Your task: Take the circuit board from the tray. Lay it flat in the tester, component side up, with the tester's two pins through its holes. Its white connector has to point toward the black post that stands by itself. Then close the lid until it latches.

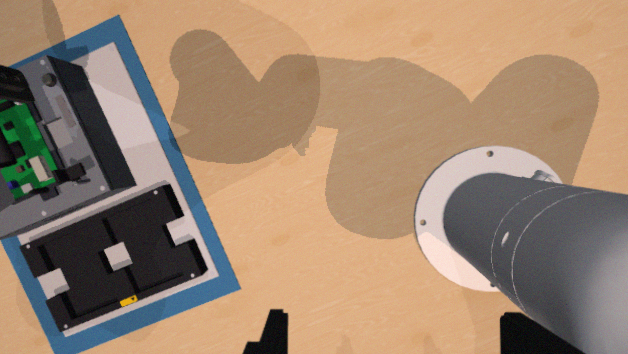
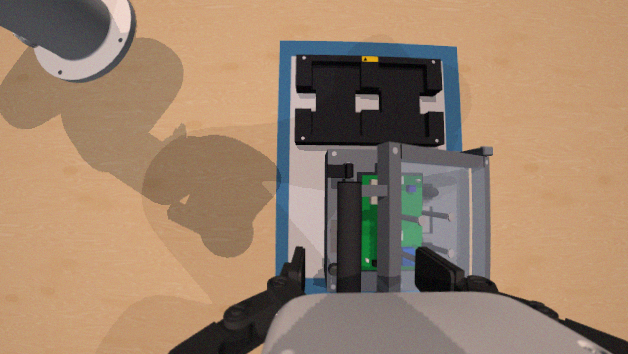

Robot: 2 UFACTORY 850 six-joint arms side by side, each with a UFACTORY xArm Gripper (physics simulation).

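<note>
The green circuit board (image 1: 32, 132) (image 2: 369, 220) lies in the grey tester (image 1: 75, 197) (image 2: 335, 160), component side up. Its white connector (image 1: 40, 169) (image 2: 373, 192) is at the end near the black post (image 1: 72, 171) (image 2: 348, 170). The pins in its holes cannot be made out. The tester's lid (image 2: 389, 215) is tilted, partly lowered over the board; its black handle bar (image 2: 348, 235) hides part of the board. The black tray (image 1: 160, 232) (image 2: 340, 125) is empty. My right gripper (image 2: 360, 265) is open above the lid, a finger on each side. My left gripper (image 1: 395, 331) is open and empty above the table.
Tester and tray stand side by side on a white board with a blue border (image 1: 222, 282) (image 2: 283, 150). The round white base (image 1: 460, 272) (image 2: 124, 25) of an arm stands on the wooden table, apart from the blue border. Arm shadows fall across the table between them.
</note>
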